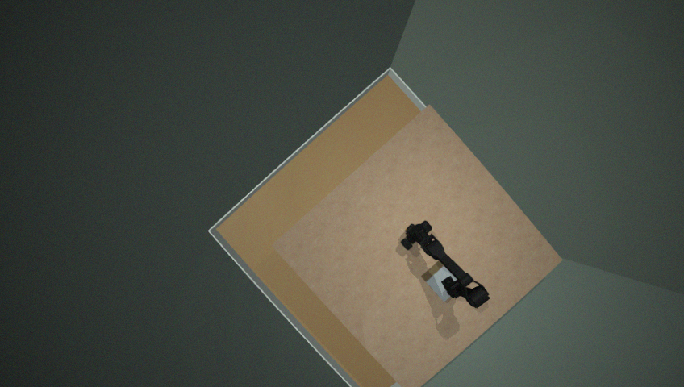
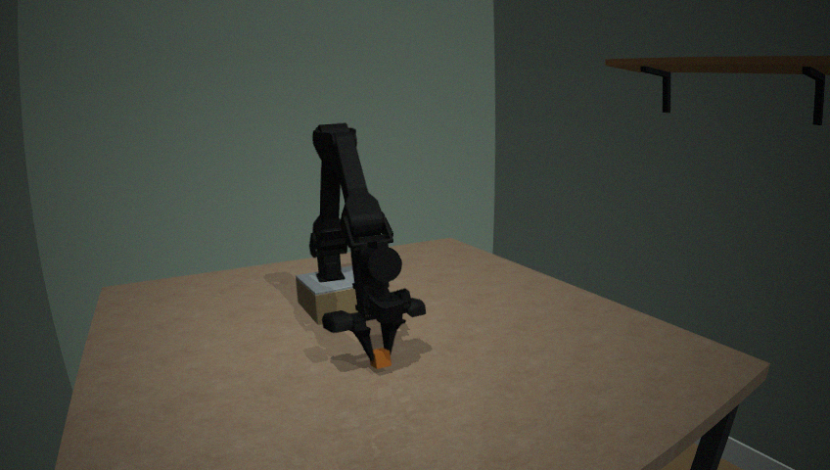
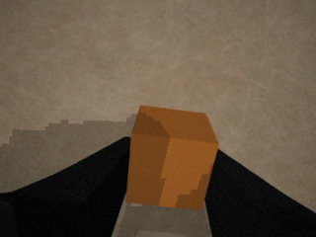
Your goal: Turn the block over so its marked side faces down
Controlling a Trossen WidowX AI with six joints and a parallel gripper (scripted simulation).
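The orange block is 10 mm behind my gripper tip.
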